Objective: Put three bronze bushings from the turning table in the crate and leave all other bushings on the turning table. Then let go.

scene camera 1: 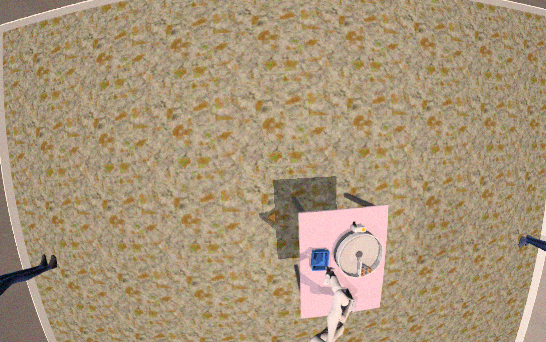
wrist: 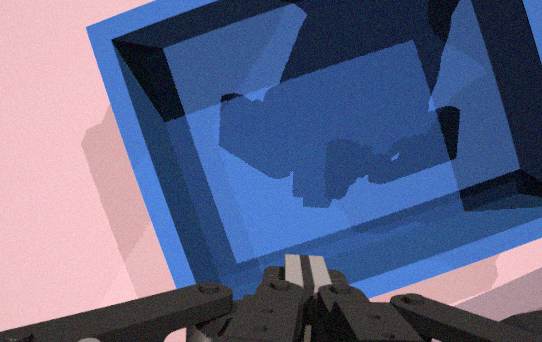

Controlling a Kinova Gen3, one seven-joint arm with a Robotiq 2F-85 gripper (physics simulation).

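Places are measured from the arm's base along level axes (x ahead, y right, z down), in millimetres.
Where they show: gripper, fingertip midpoint: (scene camera 1: 326,267) (wrist: 301,281).
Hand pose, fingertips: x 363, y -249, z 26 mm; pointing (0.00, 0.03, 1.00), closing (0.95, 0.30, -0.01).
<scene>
Things, the pixels of their top centre, and the offset from my fingertips. "*": a spot on its surface instead. Level surfaces: height alone.
- blue crate at its top centre: (wrist: 355,121) (scene camera 1: 320,261) dx +37, dy -51, dz +27 mm
- round pale turning table at its top centre: (scene camera 1: 359,254) dx +111, dy +294, dz +16 mm
- small white device at a spot on its surface: (scene camera 1: 358,228) * dx +355, dy +242, dz +23 mm
- pink table at its surface level: dz +77 mm
The blue crate (scene camera 1: 313,260) (wrist: 139,150) stands on the pink table. Its inside is crossed by shadows, and no bushing can be made out in the part that shows in the wrist view. The round pale turning table (scene camera 1: 350,244) is to the right of the crate. Several small bushings (scene camera 1: 366,270), some orange-brown, sit close together near its lower edge; they are too small to count or sort by metal. My gripper (scene camera 1: 329,270) (wrist: 301,281) is shut with its fingertips together and holds nothing. It is above the crate's near edge, at the lower right corner in the scene view.
A light bar (scene camera 1: 359,266) reaches from the turning table's hub to its lower rim, beside the bushings. A small white device (scene camera 1: 358,228) with a yellow spot stands at its upper rim. The pink table (scene camera 1: 320,227) ends a little left of the crate. Dark-clothed limbs show at both room sides.
</scene>
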